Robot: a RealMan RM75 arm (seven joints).
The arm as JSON. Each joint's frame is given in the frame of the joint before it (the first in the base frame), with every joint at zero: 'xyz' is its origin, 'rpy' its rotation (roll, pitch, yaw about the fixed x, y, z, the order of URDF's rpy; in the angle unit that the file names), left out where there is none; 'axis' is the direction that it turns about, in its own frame. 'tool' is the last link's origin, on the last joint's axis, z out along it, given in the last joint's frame.
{
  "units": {
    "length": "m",
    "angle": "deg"
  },
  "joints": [
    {
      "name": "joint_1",
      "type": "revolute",
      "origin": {
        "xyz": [
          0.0,
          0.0,
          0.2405
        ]
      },
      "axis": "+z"
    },
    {
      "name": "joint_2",
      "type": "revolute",
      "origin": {
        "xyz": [
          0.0,
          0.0,
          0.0
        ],
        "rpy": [
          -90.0,
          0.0,
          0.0
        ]
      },
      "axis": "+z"
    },
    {
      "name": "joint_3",
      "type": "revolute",
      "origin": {
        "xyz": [
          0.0,
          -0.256,
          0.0
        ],
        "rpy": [
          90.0,
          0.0,
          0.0
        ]
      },
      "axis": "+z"
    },
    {
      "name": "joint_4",
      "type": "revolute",
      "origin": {
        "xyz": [
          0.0,
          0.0,
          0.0
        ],
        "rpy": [
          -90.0,
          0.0,
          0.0
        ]
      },
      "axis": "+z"
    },
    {
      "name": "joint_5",
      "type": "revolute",
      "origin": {
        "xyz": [
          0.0,
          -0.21,
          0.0
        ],
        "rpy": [
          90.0,
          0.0,
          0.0
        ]
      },
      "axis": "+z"
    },
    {
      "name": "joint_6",
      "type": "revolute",
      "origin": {
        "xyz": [
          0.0,
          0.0,
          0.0
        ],
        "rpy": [
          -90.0,
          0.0,
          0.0
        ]
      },
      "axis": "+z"
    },
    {
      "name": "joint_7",
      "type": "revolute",
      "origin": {
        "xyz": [
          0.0,
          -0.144,
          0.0
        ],
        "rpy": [
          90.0,
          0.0,
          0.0
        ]
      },
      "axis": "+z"
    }
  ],
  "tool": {
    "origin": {
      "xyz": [
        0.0,
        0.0,
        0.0
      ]
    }
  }
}
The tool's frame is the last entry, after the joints.
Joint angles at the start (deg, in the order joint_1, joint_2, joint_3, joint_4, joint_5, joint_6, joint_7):
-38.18 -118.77 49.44 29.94 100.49 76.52 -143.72
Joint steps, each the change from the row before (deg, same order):
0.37 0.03 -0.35 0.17 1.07 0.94 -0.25
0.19 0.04 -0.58 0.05 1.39 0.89 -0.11
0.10 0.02 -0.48 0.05 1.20 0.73 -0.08
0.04 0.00 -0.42 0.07 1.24 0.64 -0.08
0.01 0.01 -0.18 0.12 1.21 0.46 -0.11
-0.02 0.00 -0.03 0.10 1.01 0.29 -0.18
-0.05 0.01 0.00 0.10 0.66 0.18 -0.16
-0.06 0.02 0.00 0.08 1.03 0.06 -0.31
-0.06 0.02 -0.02 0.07 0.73 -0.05 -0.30
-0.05 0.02 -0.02 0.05 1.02 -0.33 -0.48
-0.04 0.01 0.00 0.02 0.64 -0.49 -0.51
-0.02 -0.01 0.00 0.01 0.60 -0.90 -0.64
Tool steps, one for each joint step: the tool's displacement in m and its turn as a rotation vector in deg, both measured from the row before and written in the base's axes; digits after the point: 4 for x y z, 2 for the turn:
-0.0027 -0.0035 -0.0001 -0.88 0.27 -0.07
-0.0026 -0.0031 -0.0002 -0.87 0.47 -0.17
-0.0018 -0.0024 -0.0003 -0.74 0.43 -0.20
-0.0015 -0.0022 -0.0006 -0.75 0.53 -0.24
-0.0014 -0.0019 -0.0008 -0.76 0.73 -0.28
-0.0010 -0.0014 -0.0010 -0.70 0.68 -0.19
-0.0004 -0.0007 -0.0005 -0.45 0.47 -0.14
-0.0013 -0.0009 -0.0009 -0.62 0.80 0.01
-0.0010 -0.0003 -0.0005 -0.37 0.59 0.11
-0.0020 -0.0001 -0.0009 -0.39 0.91 0.40
-0.0016 0.0005 -0.0006 -0.12 0.65 0.56
-0.0022 0.0012 -0.0006 0.15 0.75 0.89

